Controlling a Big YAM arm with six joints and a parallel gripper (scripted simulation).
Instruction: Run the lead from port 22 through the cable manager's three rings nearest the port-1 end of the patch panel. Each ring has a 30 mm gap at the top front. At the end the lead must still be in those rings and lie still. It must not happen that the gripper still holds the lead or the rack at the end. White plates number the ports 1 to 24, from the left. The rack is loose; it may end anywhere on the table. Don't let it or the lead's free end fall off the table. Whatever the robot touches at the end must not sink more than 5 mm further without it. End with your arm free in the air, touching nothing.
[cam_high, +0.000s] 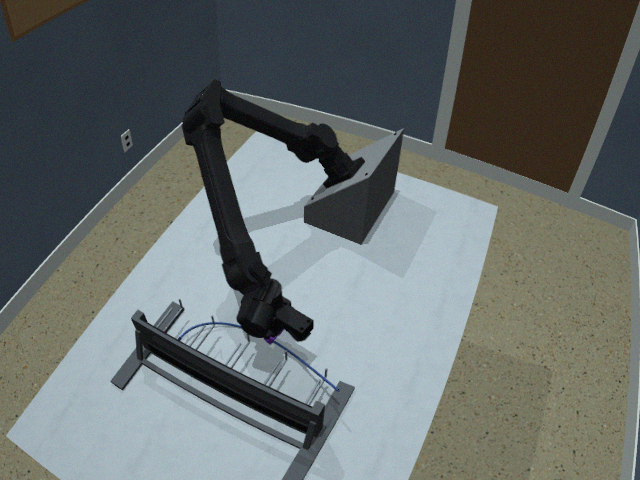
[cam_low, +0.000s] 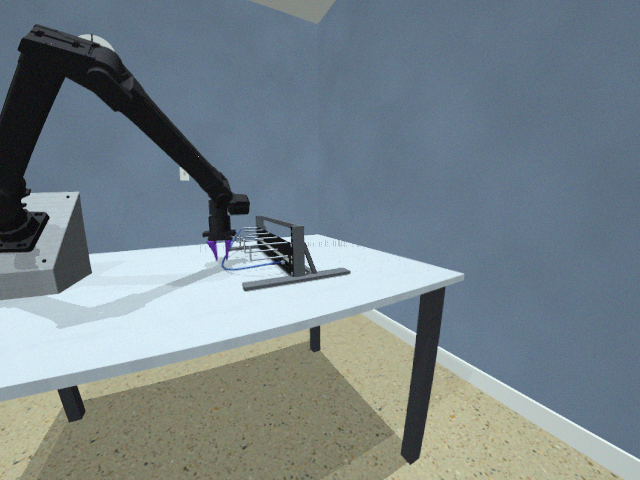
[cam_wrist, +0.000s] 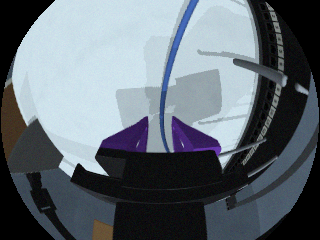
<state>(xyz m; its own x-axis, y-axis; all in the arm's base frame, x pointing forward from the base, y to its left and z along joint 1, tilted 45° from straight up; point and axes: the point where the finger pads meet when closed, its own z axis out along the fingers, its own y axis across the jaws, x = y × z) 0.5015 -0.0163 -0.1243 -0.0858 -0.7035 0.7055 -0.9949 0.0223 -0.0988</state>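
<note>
The dark rack is 180 mm ahead of my hand, 10 mm to the right of it and 50 mm above it.
</note>
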